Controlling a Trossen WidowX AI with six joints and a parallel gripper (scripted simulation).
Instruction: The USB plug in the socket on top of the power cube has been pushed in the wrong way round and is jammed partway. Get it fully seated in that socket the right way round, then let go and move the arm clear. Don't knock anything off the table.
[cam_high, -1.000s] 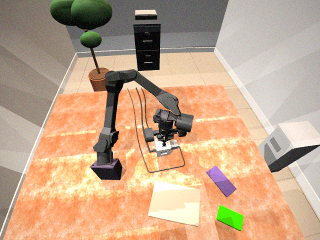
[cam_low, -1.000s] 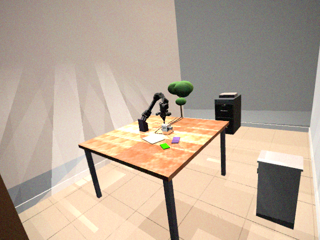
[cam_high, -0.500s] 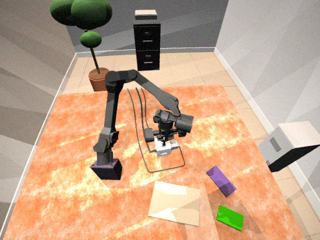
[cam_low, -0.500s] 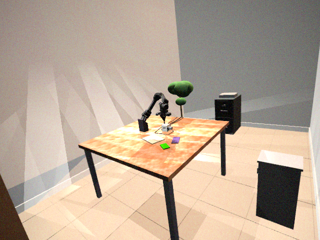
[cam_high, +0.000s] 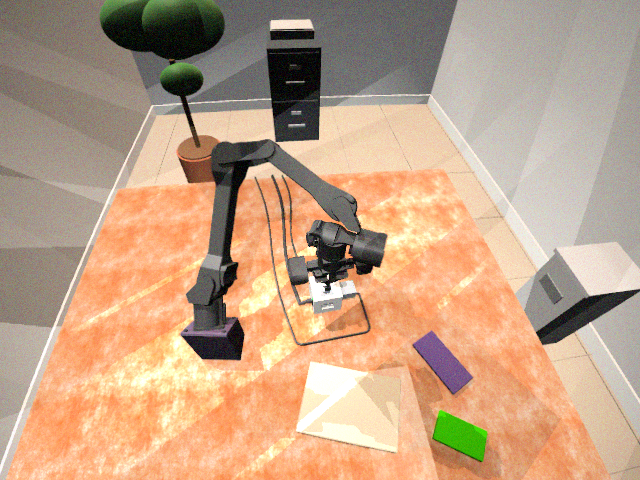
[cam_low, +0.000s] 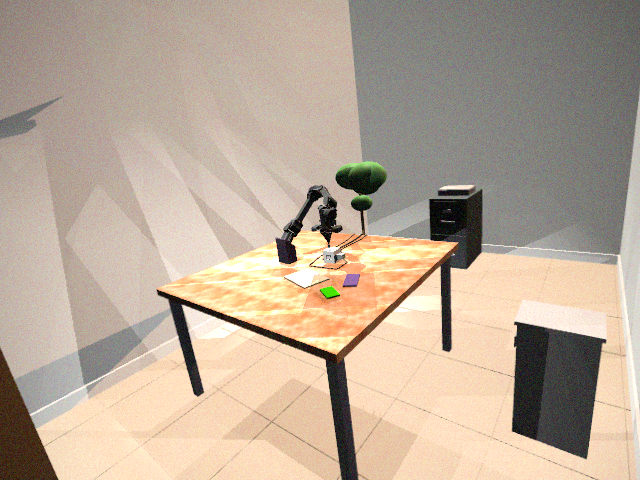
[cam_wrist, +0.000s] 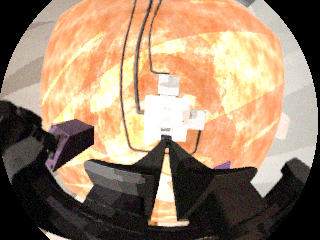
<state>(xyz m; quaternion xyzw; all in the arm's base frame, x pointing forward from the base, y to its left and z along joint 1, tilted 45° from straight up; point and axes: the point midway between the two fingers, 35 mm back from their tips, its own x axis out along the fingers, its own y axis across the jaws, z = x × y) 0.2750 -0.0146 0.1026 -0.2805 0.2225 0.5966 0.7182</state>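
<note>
The dark USB plug is 2 cm below my gripper tip. Round my gripper tip: sheet 26 cm to the right, 12 cm below; then green card 38 cm to the right, 23 cm ahead, 12 cm below; then purple card 26 cm ahead, 21 cm to the right, 12 cm below.
</note>
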